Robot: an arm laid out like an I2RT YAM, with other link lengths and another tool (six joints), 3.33 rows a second.
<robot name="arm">
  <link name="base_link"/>
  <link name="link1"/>
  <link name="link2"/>
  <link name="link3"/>
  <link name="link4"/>
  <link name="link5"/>
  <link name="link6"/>
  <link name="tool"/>
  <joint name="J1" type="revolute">
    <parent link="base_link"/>
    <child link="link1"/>
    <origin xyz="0 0 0.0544"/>
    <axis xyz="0 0 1"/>
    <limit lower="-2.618" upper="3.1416"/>
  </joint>
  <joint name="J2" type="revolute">
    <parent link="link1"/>
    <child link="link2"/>
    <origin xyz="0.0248 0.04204 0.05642"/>
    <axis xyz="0 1 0"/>
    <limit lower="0" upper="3.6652"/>
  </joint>
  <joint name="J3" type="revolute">
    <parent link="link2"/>
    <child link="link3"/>
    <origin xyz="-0.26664 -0.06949 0"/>
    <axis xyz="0 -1 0"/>
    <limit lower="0" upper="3.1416"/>
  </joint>
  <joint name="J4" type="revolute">
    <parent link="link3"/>
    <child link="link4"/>
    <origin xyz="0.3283 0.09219 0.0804"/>
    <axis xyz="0 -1 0"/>
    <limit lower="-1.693" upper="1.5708"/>
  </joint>
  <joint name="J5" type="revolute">
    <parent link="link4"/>
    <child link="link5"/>
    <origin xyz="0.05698 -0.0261 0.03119"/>
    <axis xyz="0 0 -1"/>
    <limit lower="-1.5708" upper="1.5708"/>
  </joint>
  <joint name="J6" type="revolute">
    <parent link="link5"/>
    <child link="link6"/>
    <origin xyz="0.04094 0 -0.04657"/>
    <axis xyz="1 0 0"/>
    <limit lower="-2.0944" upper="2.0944"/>
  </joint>
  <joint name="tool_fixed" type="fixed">
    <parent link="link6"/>
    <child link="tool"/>
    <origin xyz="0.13 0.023 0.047" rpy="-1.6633 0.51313 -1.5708"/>
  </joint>
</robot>
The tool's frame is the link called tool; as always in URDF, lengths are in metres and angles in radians.
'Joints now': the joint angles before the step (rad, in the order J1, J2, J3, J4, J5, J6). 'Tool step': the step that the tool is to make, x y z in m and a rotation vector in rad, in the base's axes. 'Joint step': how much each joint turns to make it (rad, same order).
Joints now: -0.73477 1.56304 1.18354 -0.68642 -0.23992 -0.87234
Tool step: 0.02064 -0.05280 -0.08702 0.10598 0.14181 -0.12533
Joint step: -0.03028 0.32643 0.15387 0.01338 0.05660 0.08046
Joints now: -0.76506 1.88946 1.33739 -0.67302 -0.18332 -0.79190
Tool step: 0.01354 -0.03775 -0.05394 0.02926 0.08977 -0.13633
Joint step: -0.00514 0.20837 0.13850 0.00107 0.07955 0.11335
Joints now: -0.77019 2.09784 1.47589 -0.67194 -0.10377 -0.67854
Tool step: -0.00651 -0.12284 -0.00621 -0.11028 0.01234 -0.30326
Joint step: -0.10416 0.19628 0.26805 0.00614 0.14193 0.16321
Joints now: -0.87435 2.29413 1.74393 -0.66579 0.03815 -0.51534
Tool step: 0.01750 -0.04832 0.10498 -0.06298 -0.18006 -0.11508
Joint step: -0.03592 -0.02439 0.21340 -0.07664 -0.05780 0.11418
